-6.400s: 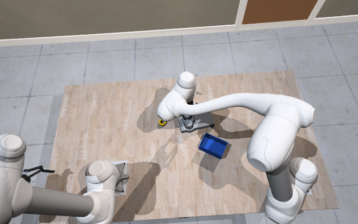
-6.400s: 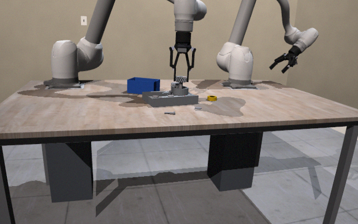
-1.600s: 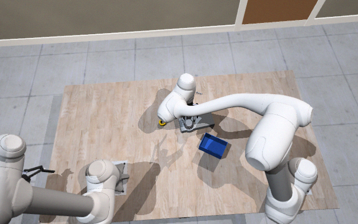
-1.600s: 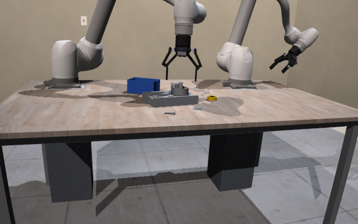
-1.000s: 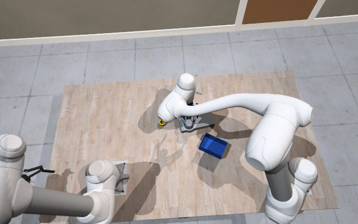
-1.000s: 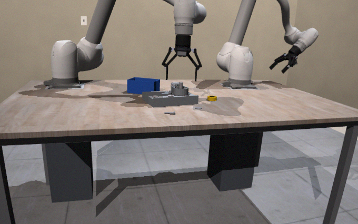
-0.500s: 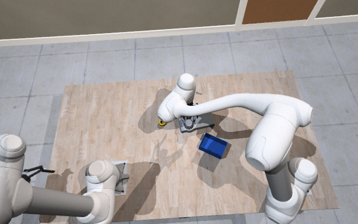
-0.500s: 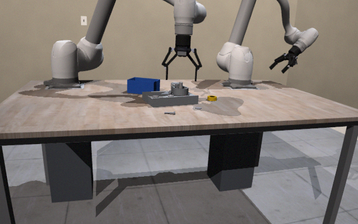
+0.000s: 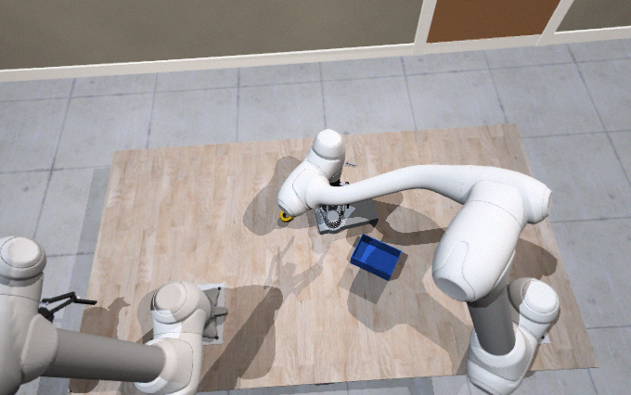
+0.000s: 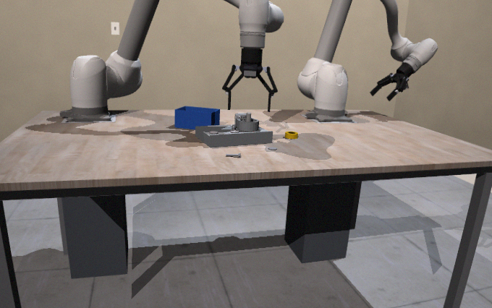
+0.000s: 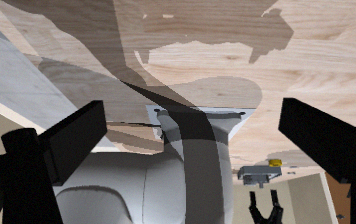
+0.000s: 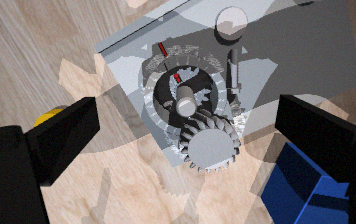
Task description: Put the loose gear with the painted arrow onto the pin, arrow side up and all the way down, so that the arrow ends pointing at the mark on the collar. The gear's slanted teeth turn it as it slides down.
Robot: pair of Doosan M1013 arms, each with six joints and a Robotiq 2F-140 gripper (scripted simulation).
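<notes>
Right now the loose gear is 90 mm below my right hand. From my right hand the other things lie so: bolt (240 mm ahead, 110 mm below, 90 mm to the right); then blue bin (200 mm behind, 170 mm to the right, 100 mm below).
</notes>
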